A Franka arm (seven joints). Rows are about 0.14 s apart.
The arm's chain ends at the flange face. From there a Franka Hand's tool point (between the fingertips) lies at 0.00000 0.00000 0.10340 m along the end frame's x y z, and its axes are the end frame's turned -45 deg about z.
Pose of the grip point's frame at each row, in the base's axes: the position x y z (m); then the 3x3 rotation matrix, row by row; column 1 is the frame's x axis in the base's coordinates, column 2 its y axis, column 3 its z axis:
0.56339 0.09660 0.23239; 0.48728 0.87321 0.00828; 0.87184 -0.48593 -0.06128; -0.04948 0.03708 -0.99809
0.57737 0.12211 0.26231; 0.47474 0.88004 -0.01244; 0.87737 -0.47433 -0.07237; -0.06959 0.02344 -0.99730
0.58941 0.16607 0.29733; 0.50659 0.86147 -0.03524; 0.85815 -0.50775 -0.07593; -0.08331 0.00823 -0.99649
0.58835 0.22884 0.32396; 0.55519 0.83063 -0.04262; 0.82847 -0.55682 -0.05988; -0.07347 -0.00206 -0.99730
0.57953 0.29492 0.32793; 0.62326 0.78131 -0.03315; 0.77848 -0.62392 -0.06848; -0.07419 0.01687 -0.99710
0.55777 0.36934 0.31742; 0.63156 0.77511 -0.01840; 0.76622 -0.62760 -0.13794; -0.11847 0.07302 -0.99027
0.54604 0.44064 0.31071; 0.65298 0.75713 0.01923; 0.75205 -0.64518 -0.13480; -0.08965 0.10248 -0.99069
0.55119 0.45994 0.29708; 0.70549 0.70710 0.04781; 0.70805 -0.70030 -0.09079; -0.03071 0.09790 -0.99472
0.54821 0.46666 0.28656; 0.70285 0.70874 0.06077; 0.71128 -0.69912 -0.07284; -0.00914 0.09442 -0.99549
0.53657 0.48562 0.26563; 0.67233 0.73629 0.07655; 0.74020 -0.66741 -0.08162; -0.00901 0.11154 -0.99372
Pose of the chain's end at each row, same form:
0.56253 0.10294 0.33559; 0.96201 0.27289 0.00828; 0.27288 -0.96009 -0.06128; -0.00877 0.06121 -0.99809
0.57866 0.12959 0.36543; 0.95797 0.28659 -0.01244; 0.28499 -0.95580 -0.07237; -0.03263 0.06578 -0.99730
0.59305 0.17392 0.40037; 0.96736 0.25094 -0.03524; 0.24777 -0.96584 -0.07593; -0.05309 0.06473 -0.99649
0.59276 0.23503 0.42708; 0.97992 0.19477 -0.04262; 0.19209 -0.97955 -0.05988; -0.05341 0.05049 -0.99730
0.58296 0.30200 0.43103; 0.99318 0.11176 -0.03315; 0.10929 -0.99165 -0.06848; -0.04053 0.06439 -0.99710
0.55967 0.38360 0.41981; 0.99467 0.10151 -0.01840; 0.09802 -0.98558 -0.13794; -0.03214 0.13540 -0.99027
0.54405 0.45458 0.41315; 0.99710 0.07365 0.01923; 0.07557 -0.98799 -0.13480; 0.00907 0.13586 -0.99069
0.54625 0.46933 0.39993; 0.99885 0.00114 0.04781; 0.00548 -0.99585 -0.09079; 0.04751 0.09094 -0.99472
0.54193 0.47419 0.38949; 0.99814 0.00416 0.06077; 0.00860 -0.99730 -0.07284; 0.06030 0.07323 -0.99549
0.52865 0.49406 0.36838; 0.99604 0.04523 0.07655; 0.05147 -0.99533 -0.08162; 0.07250 0.08524 -0.99372

